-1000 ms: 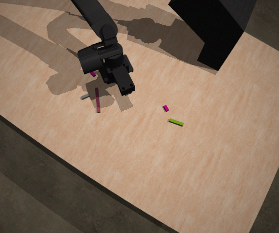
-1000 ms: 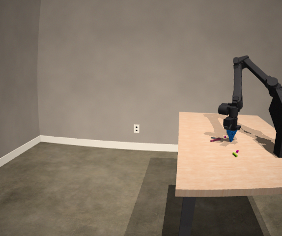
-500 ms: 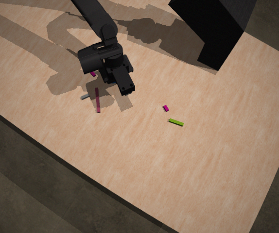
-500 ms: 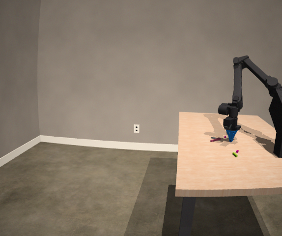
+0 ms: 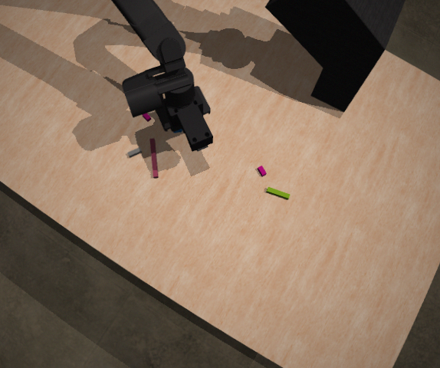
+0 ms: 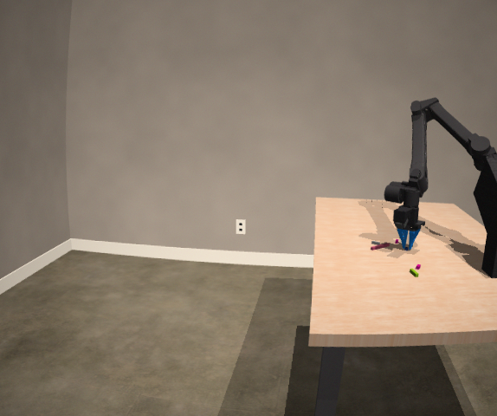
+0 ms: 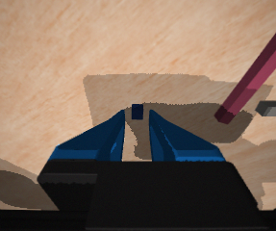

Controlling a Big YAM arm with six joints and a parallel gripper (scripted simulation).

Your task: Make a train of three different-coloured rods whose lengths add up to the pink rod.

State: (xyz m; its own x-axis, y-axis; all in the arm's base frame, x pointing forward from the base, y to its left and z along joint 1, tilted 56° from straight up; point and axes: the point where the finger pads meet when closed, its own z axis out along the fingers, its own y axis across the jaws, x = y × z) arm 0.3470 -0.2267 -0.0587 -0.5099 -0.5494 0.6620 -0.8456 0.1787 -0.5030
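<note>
The blue rod lies 1 cm below my hand. The rest, counted from my hand: grey rod 11 cm ahead, 6 cm to the right, 1 cm below; then pink rod 10 cm ahead, 1 cm to the right, 1 cm below; then lime rod 25 cm to the left, 1 cm below, 1 cm ahead.
</note>
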